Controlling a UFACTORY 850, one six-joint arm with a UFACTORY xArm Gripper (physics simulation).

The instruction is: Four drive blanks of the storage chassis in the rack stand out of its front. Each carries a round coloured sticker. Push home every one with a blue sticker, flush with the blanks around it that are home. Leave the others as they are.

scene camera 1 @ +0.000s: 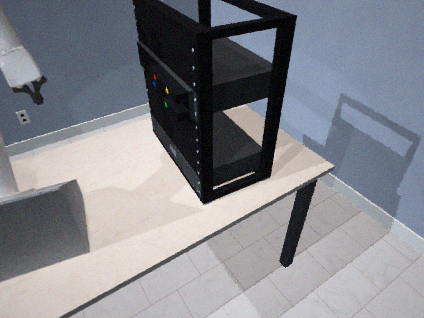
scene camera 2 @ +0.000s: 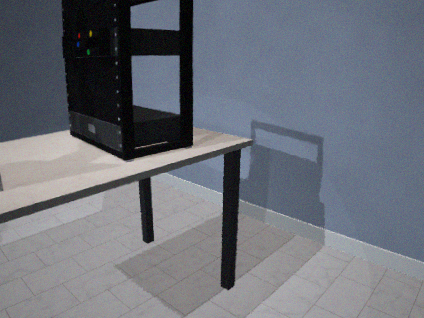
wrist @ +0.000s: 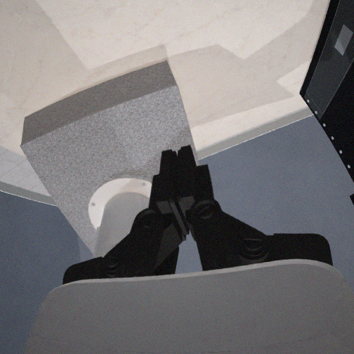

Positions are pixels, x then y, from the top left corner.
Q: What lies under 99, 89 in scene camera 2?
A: A black rack.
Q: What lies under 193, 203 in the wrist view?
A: The gripper.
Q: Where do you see a black rack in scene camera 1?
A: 193, 72
